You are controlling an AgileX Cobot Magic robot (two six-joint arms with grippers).
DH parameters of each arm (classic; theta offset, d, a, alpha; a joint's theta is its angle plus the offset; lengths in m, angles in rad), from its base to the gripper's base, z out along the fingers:
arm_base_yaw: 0 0.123 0 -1.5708
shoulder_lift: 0.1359 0 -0.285 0
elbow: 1.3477 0 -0.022 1.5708
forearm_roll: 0 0.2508 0 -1.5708
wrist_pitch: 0 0 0.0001 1.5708
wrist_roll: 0 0.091 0 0
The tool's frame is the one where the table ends.
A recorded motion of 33 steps. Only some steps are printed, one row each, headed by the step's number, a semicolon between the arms.
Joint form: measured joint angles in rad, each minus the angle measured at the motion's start. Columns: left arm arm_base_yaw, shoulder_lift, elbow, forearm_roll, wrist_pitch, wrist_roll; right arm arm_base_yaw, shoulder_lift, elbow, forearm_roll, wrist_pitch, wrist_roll.
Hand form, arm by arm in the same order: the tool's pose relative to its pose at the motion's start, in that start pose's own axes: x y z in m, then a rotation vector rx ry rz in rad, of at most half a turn. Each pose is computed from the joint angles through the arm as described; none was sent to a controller.
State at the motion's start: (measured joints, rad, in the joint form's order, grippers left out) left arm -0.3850 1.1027 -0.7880 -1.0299 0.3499 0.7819; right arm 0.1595 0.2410 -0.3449 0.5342 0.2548 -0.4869
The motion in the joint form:
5: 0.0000 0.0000 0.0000 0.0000 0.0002 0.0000; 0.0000 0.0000 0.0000 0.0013 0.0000 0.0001
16: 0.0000 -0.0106 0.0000 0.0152 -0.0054 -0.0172; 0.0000 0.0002 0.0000 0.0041 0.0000 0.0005
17: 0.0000 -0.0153 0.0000 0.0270 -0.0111 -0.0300; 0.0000 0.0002 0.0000 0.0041 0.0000 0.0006
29: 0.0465 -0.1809 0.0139 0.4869 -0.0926 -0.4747; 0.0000 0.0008 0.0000 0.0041 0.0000 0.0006
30: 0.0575 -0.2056 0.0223 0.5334 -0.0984 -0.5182; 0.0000 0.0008 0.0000 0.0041 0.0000 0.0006
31: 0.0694 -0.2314 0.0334 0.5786 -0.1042 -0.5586; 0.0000 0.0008 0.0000 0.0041 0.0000 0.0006
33: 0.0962 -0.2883 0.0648 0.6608 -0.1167 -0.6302; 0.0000 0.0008 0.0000 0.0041 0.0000 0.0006
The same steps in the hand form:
5: 0.0000 0.0000 0.0000 0.0001 0.0001 0.0000; 0.0000 0.0000 0.0000 -0.0003 -0.0002 0.0014
16: -0.0012 -0.0005 -0.0028 -0.0052 -0.0101 0.0002; 0.0000 0.0001 0.0000 -0.0009 -0.0003 0.0045
17: -0.0019 -0.0004 -0.0041 -0.0110 -0.0160 -0.0002; 0.0000 0.0001 0.0000 -0.0009 -0.0003 0.0046
29: -0.0148 0.0063 -0.0514 -0.1760 -0.1744 0.0114; 0.0000 0.0001 0.0001 -0.0009 0.0003 0.0047
30: -0.0145 0.0075 -0.0581 -0.1955 -0.1952 0.0121; 0.0000 0.0001 0.0001 -0.0009 0.0003 0.0047
31: -0.0133 0.0089 -0.0647 -0.2158 -0.2152 0.0142; 0.0000 0.0001 0.0001 -0.0009 0.0003 0.0047
33: -0.0084 0.0120 -0.0781 -0.2575 -0.2545 0.0184; 0.0000 0.0001 0.0001 -0.0009 0.0003 0.0047

